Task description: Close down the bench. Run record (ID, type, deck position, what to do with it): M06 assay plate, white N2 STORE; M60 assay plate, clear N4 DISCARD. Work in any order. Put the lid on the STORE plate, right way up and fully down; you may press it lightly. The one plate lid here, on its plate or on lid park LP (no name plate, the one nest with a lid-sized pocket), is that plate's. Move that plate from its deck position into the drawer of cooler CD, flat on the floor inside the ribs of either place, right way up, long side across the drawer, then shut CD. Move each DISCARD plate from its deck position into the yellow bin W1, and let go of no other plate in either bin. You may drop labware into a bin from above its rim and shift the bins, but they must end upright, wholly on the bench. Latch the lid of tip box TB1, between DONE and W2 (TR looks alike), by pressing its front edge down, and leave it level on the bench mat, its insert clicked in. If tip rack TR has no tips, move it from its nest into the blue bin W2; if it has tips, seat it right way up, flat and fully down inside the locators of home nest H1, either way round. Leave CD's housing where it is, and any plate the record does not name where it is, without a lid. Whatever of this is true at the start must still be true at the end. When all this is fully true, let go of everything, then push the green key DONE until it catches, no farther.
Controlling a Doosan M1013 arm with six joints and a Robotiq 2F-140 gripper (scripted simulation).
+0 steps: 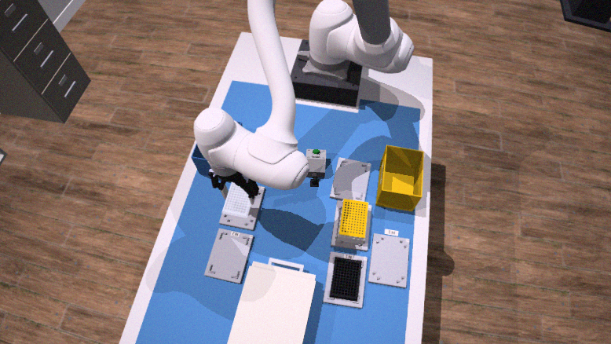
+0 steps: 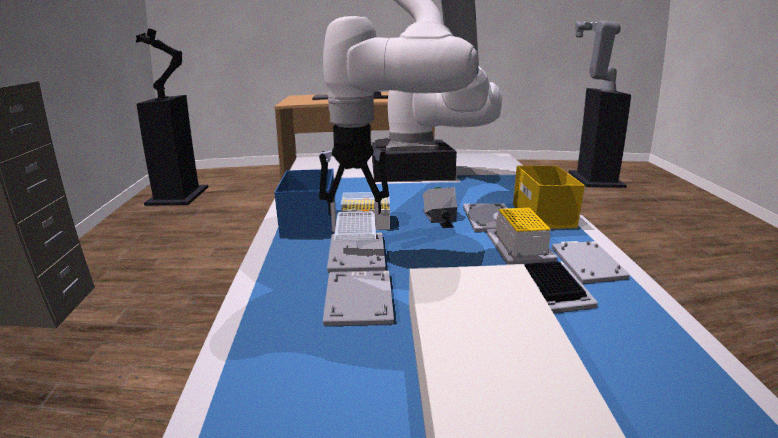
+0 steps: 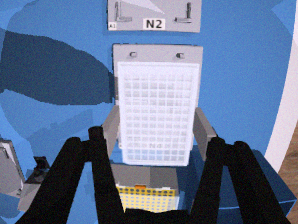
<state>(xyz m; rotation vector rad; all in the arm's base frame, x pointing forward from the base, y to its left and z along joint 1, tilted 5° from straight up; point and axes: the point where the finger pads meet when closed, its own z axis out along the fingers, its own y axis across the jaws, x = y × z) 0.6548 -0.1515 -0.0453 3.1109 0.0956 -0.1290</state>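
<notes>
Right now the nest N4 is 80 mm below my hand. Round my hand: nest N2 (180 mm ahead, 20 mm to the left, 80 mm below); clear assay plate (20 mm below); tip box TB1 (170 mm behind, 10 mm to the left, 50 mm below).
</notes>
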